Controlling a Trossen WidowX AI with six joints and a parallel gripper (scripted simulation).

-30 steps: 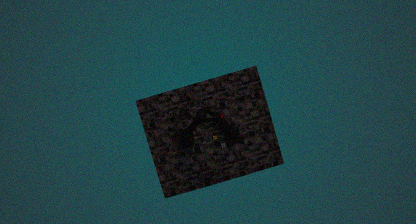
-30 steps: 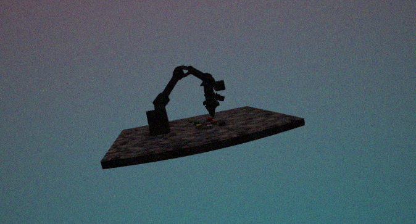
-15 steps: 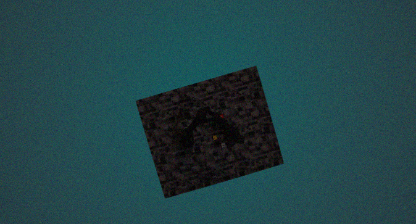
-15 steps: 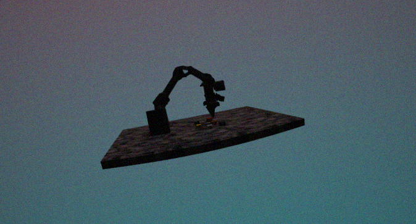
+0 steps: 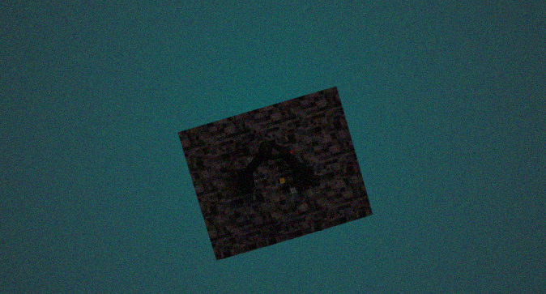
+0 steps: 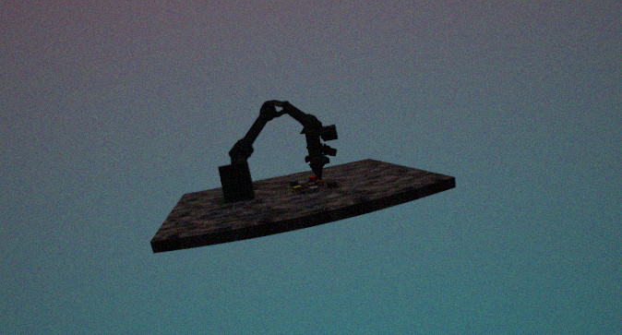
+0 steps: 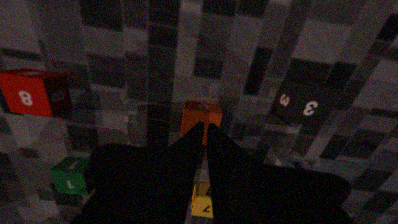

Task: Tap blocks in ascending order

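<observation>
My gripper tip is now 1 cm above the orange block. The rest, counted from my gripper tip: yellow block: 10 cm behind, 2 cm to the right, 1 cm below; then black block: 3 cm ahead, 8 cm to the right, 1 cm below; then white block: 5 cm behind, 10 cm to the right, 1 cm below.
</observation>
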